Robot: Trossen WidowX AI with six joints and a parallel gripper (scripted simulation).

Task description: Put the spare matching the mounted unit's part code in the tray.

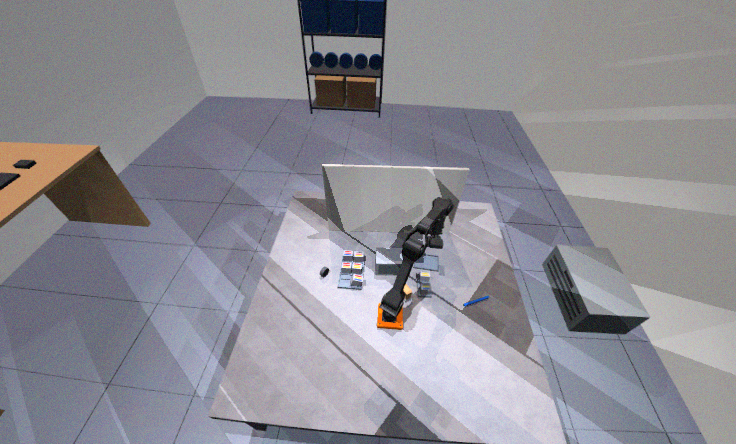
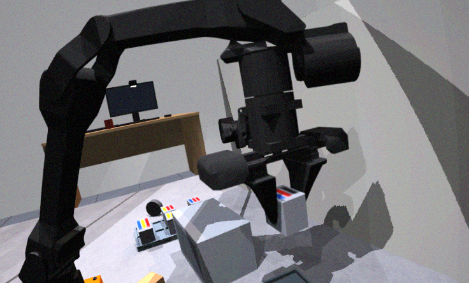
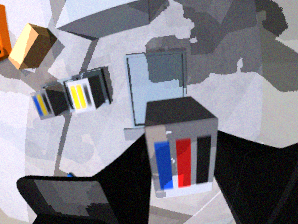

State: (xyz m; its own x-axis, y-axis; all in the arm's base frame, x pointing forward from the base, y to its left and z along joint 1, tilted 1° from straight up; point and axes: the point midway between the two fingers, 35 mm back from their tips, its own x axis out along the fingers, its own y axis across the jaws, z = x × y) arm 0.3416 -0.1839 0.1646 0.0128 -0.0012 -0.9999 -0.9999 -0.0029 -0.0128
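The tray lies 15 cm below my gripper tip. The rest, counted from my gripper tip: upright grey panel (19 cm ahead, 21 cm to the left, 7 cm above).
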